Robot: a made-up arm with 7 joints.
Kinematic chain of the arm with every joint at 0, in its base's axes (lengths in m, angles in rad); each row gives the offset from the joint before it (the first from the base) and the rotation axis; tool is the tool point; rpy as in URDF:
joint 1: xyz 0 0 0.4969 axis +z
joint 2: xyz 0 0 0 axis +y
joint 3: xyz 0 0 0.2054 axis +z
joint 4: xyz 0.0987 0 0 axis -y
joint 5: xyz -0.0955 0 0.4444 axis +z
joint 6: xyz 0 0 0 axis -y
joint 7: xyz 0.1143 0 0 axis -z
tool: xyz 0 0 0 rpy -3.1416 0 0
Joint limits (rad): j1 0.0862..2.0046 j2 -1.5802..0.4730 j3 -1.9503..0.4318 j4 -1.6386..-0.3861 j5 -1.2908..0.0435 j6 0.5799..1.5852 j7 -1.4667..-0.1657
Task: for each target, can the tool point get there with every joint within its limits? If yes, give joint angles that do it. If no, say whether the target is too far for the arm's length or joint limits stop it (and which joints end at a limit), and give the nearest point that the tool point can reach.
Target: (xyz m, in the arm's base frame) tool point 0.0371 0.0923 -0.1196
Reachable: no: joint limits stop it (at a limit: joint 1, joint 2, joint 3, joint 4, joint 6) | nearest point 0.5741 0.0322 0.1950 | short by 0.625 m
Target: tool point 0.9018 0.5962 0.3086
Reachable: no: too far | nearest point 0.5961 0.3941 0.4415 | short by 0.390 m
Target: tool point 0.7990 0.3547 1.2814
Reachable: no: too far | nearest point 0.5408 0.2401 1.0278 | short by 0.380 m
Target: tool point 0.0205 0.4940 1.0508
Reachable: yes | joints 1.5860 0.0679 0.0912 -0.8242 -0.9001 0.6861 -0.7228
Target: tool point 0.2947 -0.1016 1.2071
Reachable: yes | joints 1.1569 -0.0485 -1.2207 -0.5211 -1.0255 1.0297 -0.2759
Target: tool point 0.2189 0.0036 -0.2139
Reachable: no: joint limits stop it (at a limit: joint 2, joint 3, joint 4, joint 6) | nearest point 0.5815 0.0096 0.1842 | short by 0.539 m
